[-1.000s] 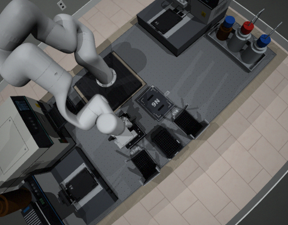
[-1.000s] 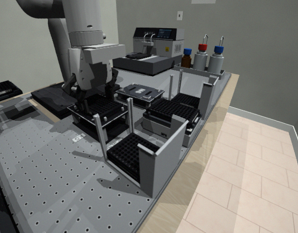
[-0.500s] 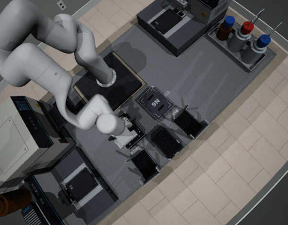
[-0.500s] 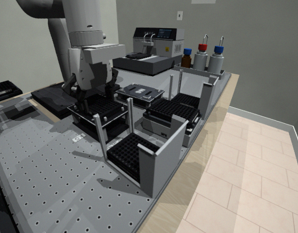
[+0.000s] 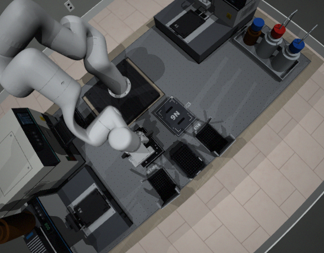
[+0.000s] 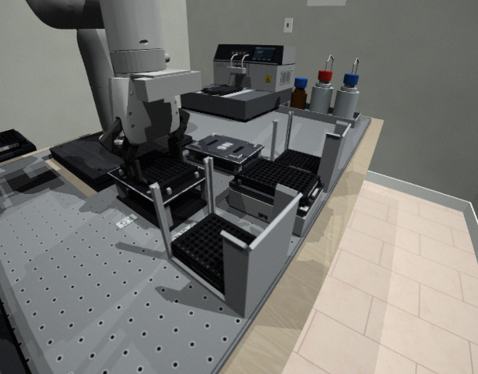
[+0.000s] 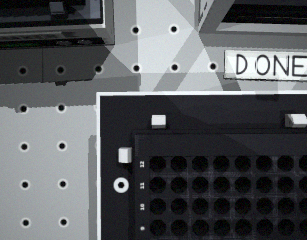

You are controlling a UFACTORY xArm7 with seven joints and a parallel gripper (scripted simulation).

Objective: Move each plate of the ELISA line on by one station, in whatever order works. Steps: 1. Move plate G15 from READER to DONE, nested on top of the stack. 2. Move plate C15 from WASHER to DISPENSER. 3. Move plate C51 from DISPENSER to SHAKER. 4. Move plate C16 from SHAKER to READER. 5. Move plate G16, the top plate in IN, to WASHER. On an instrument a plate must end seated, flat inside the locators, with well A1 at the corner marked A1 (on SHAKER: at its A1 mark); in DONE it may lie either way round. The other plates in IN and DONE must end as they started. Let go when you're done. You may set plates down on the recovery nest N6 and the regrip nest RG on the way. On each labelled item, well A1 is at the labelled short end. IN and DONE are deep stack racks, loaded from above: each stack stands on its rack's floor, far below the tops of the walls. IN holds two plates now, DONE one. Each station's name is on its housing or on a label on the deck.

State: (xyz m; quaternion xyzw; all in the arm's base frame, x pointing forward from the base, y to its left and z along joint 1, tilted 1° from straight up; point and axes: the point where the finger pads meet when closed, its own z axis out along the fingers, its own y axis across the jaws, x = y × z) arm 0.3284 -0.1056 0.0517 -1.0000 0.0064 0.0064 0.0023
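Right now the RG nest is 2 cm below my hand. Also, from my hand: RG deck label: 8 cm to the right, 8 cm below; N6 nest: 1 cm behind, 21 cm to the left, 5 cm below.
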